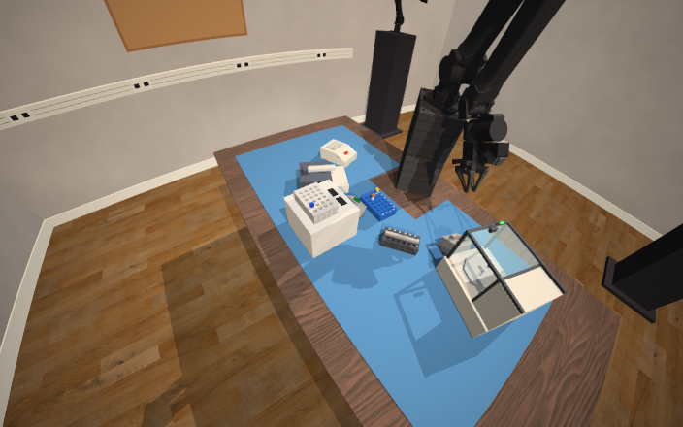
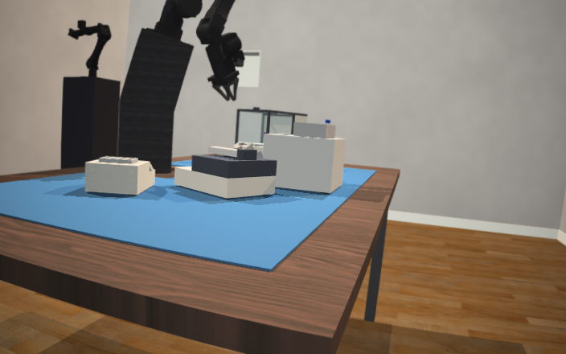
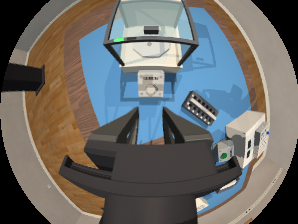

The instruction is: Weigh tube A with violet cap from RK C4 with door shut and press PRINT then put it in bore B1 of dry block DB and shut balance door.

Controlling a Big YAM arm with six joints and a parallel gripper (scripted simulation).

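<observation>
The balance door is 15 cm to the left of my hand, 7 cm ahead of it and 3 cm below it. From my hand the other things lie so: blue rack RK: 26 cm to the right, 23 cm below, 10 cm ahead; then round white print key: 17 cm below, 4 cm to the left, 2 cm ahead; then dark magnet block: 22 cm below, 16 cm ahead, 8 cm to the right.
</observation>
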